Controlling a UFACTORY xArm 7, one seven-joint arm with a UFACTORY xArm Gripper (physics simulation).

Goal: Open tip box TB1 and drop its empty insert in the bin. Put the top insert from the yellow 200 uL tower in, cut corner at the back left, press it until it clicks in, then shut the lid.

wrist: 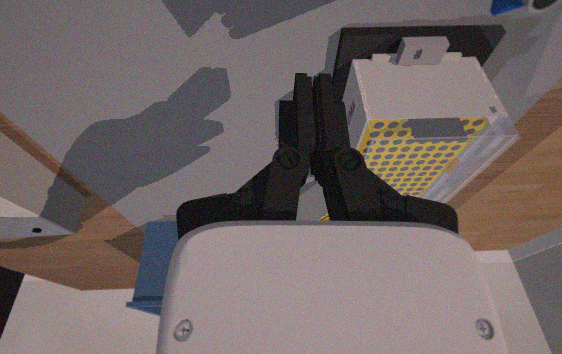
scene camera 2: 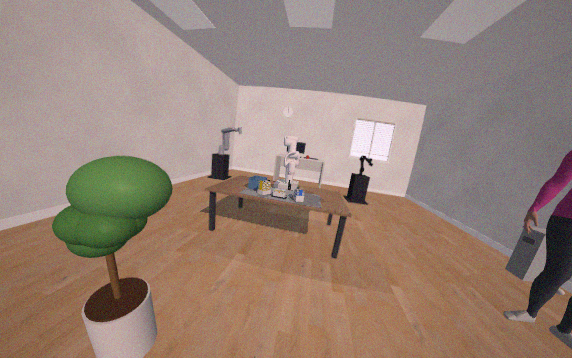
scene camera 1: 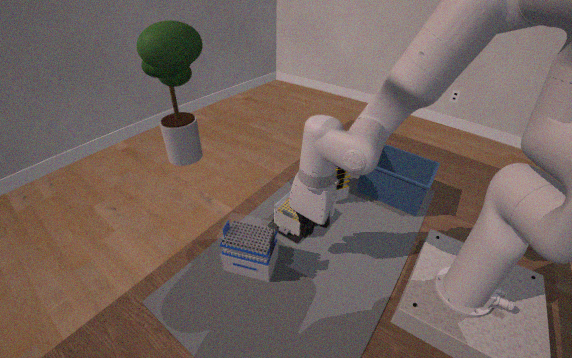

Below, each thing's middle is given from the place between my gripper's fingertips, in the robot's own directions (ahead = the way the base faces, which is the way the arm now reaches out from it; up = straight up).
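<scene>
The blue bin (scene camera 1: 401, 179) is 1 cm below my hand, 39 cm to the right of it and 14 cm behind it. And with the blue-trimmed tip tower (scene camera 1: 248, 246), my gripper's sitting 9 cm short of it and 11 cm to the right of it.
</scene>
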